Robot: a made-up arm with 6 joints.
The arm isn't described. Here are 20 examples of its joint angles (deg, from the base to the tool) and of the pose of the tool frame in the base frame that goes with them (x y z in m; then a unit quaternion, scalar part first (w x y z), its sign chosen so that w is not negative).
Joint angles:
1: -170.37 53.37 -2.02 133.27 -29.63 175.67
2: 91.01 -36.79 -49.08 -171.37 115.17 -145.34
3: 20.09 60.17 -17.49 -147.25 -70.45 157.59
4: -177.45 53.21 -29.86 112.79 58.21 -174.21
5: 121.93 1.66 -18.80 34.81 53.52 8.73
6: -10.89 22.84 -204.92 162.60 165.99 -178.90
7: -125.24 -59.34 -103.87 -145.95 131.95 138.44
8: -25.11 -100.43 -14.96 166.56 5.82 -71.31
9: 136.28 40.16 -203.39 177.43 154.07 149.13
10: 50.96 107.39 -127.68 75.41 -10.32 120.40
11: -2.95 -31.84 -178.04 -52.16 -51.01 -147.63
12: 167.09 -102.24 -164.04 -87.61 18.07 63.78
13: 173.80 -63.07 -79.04 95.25 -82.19 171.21
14: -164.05 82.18 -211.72 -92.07 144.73 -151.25
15: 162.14 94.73 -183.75 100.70 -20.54 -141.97
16: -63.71 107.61 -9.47 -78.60 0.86 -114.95
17: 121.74 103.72 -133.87 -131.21 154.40 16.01
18: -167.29 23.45 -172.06 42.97 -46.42 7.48
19: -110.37 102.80 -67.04 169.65 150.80 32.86
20: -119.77 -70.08 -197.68 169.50 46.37 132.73
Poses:
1: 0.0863 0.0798 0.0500 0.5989 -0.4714 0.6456 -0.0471
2: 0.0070 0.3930 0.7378 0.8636 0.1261 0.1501 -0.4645
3: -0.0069 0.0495 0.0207 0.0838 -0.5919 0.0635 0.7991
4: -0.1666 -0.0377 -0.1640 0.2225 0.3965 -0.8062 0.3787
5: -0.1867 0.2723 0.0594 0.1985 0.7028 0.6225 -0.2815
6: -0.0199 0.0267 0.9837 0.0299 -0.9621 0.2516 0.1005
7: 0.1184 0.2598 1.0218 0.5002 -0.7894 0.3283 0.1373
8: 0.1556 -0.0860 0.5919 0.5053 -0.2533 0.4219 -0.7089
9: -0.1390 0.1276 0.9809 0.2885 0.1264 0.9228 -0.2220
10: 0.4306 0.4214 -0.3460 0.2122 -0.2802 0.9354 0.0373
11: -0.5081 0.1015 0.9303 0.7709 -0.2536 -0.5308 -0.2444
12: 0.8821 -0.2357 0.2006 0.7220 -0.1778 0.6566 -0.1267
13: 0.0674 0.0751 0.8995 0.2844 -0.2396 -0.6456 -0.6670
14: -0.6092 -0.0792 0.6589 0.4877 -0.6250 0.6010 0.1013
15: -0.7909 0.3388 0.2890 0.5178 0.0268 -0.7347 -0.4374
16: -0.0847 0.2990 0.0927 0.5940 -0.2722 -0.5947 -0.4685
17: -0.2954 0.5997 -0.1558 0.6685 0.1454 0.1321 0.7173
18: -0.2946 -0.0002 1.0770 0.8583 -0.2353 0.1111 0.4423
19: -0.0493 -0.1781 -0.3326 0.7115 0.5091 0.1638 -0.4557
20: 0.4348 0.7552 0.3442 0.3952 -0.7587 0.5162 -0.0413
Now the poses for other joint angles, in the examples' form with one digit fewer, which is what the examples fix.
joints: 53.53 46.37 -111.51 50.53 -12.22 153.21
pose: 0.546 0.643 0.368 0.506 -0.163 0.786 0.316
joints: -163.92 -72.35 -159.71 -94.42 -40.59 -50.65
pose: 0.749 0.119 0.671 0.231 -0.331 0.370 -0.837
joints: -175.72 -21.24 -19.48 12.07 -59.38 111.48
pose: -0.414 -0.011 0.364 0.420 -0.576 -0.295 0.637
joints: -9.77 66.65 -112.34 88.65 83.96 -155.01
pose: 0.793 -0.067 0.040 0.316 -0.486 -0.556 -0.596
